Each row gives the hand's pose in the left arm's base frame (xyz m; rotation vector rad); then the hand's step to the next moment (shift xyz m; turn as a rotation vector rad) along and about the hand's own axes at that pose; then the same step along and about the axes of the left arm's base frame.
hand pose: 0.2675 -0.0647 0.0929 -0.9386 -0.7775 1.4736
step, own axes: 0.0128 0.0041 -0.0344 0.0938 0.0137 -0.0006
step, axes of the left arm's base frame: 0.0285 0.0107 -0.0209 -0.0070 0.0915 -0.0238
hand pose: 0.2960 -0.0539 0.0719 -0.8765 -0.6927 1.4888
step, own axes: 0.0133 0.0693 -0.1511 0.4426 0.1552 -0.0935
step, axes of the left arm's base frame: 0.0896 -0.0046 -0.1406 -0.0058 0.4158 -0.2363
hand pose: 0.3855 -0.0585 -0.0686 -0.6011 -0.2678 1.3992
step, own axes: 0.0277 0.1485 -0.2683 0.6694 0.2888 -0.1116
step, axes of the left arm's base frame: 0.0187 -0.0284 -0.3060 -0.0695 0.6388 -0.3621
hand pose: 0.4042 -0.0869 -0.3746 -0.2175 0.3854 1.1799
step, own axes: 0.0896 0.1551 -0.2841 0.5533 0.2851 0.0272
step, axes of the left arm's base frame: -0.1656 0.0309 -0.2906 -0.0792 0.5885 -0.1885
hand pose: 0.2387 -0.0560 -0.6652 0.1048 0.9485 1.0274
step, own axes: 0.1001 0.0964 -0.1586 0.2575 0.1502 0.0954
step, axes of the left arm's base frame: -0.1613 0.0757 -0.1128 0.0102 0.3115 -0.0283
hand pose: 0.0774 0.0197 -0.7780 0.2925 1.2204 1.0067
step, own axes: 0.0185 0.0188 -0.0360 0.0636 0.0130 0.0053
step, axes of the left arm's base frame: -0.0407 0.0135 -0.0124 -0.0019 0.0578 -0.0300
